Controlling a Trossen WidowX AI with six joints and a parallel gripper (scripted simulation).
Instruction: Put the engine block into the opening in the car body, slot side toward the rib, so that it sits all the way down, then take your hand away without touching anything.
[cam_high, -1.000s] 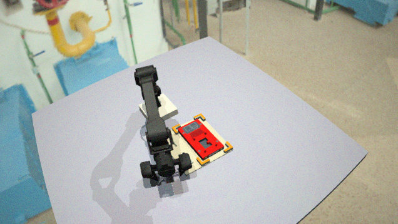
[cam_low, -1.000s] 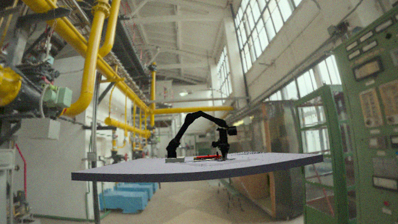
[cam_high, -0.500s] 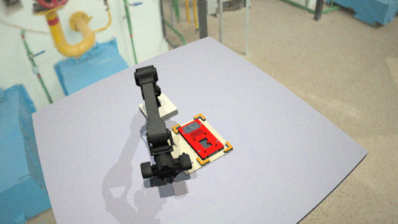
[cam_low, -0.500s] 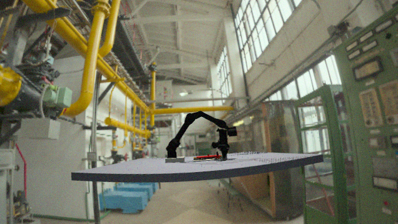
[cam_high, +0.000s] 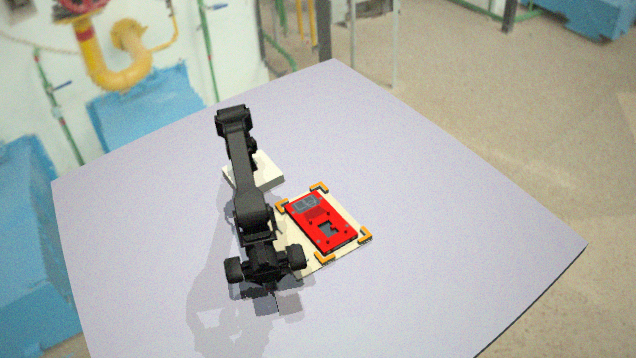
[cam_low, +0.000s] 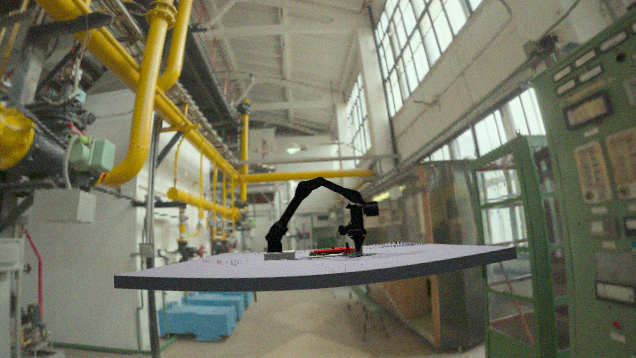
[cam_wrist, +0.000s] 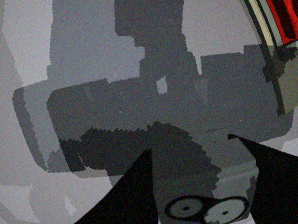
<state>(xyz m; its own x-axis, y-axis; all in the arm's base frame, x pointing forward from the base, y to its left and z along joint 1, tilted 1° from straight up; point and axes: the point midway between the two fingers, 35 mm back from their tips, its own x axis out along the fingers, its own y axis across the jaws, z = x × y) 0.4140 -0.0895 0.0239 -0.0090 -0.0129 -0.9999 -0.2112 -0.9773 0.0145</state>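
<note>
Right now the black peg is 90 mm to the left of my gripper tip, 50 mm behind it and 20 mm above it. The rest, counted from my gripper tip: engine block: 10 mm to the left, 10 mm above.
</note>
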